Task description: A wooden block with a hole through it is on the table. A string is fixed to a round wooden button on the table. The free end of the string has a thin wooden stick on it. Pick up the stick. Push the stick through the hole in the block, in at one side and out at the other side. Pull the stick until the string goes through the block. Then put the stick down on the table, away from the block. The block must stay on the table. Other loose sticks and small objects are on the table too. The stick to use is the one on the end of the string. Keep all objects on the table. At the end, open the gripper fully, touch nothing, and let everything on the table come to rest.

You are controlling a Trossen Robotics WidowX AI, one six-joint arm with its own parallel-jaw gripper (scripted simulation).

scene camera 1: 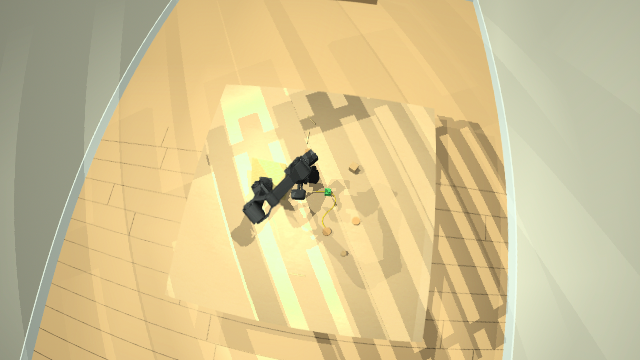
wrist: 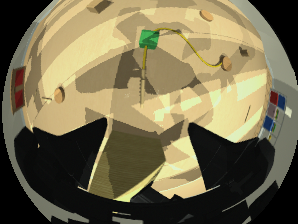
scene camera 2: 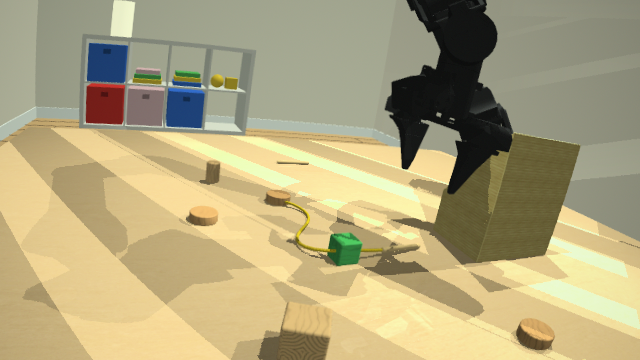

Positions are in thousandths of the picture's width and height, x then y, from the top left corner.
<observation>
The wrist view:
gripper: 498,556
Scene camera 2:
gripper: 666,501
green block: 545,685
</observation>
